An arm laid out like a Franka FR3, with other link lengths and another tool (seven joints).
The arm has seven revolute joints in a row. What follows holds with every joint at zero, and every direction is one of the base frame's. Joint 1 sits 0.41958 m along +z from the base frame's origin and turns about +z. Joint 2 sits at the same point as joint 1 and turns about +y. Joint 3 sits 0.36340 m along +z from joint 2 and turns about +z. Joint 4 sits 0.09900 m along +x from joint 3 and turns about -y. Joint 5 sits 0.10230 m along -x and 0.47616 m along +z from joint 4 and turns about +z. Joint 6 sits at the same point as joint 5 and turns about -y. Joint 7 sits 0.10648 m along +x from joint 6 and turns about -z. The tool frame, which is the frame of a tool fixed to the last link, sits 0.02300 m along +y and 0.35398 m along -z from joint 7; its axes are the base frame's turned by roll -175.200, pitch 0.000 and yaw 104.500 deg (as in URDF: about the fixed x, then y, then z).
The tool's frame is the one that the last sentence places.
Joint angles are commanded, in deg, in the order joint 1, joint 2, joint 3, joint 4, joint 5, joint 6, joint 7. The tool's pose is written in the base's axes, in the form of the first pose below.
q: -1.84 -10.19 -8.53 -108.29 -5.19 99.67 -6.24
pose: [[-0.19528, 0.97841, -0.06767, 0.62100], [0.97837, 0.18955, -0.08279, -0.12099], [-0.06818, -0.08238, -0.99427, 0.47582], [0, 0, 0, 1]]
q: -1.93 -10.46 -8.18 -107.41 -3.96 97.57 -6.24
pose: [[-0.19525, 0.97746, -0.08031, 0.61444], [0.97980, 0.19080, -0.05981, -0.11025], [-0.04313, -0.09037, -0.99497, 0.48408], [0, 0, 0, 1]]
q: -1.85 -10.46 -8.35 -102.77 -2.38 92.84 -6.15
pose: [[-0.18546, 0.97958, -0.07760, 0.61020], [0.98251, 0.18351, -0.03165, -0.10255], [-0.01676, -0.08212, -0.99648, 0.52330], [0, 0, 0, 1]]
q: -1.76 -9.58 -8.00 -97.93 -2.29 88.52 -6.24
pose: [[-0.19131, 0.97796, -0.08361, 0.60763], [0.98140, 0.18918, -0.03272, -0.09778], [-0.01618, -0.08832, -0.99596, 0.55524], [0, 0, 0, 1]]
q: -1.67 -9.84 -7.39 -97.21 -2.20 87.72 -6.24
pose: [[-0.20263, 0.97599, -0.07988, 0.60623], [0.97911, 0.20051, -0.03381, -0.08949], [-0.01698, -0.08506, -0.99623, 0.56395], [0, 0, 0, 1]]
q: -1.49 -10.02 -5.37 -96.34 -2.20 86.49 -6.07
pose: [[-0.23605, 0.96830, -0.08176, 0.60465], [0.97150, 0.23330, -0.04181, -0.06527], [-0.02141, -0.08930, -0.99577, 0.57270], [0, 0, 0, 1]]
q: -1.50 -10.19 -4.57 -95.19 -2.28 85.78 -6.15
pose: [[-0.24962, 0.96575, -0.07081, 0.60487], [0.96792, 0.24669, -0.04761, -0.05735], [-0.02851, -0.08043, -0.99635, 0.58479], [0, 0, 0, 1]]
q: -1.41 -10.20 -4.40 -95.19 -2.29 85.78 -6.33
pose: [[-0.25699, 0.96385, -0.07039, 0.60502], [0.96597, 0.25398, -0.04888, -0.05461], [-0.02924, -0.08056, -0.99632, 0.58491], [0, 0, 0, 1]]
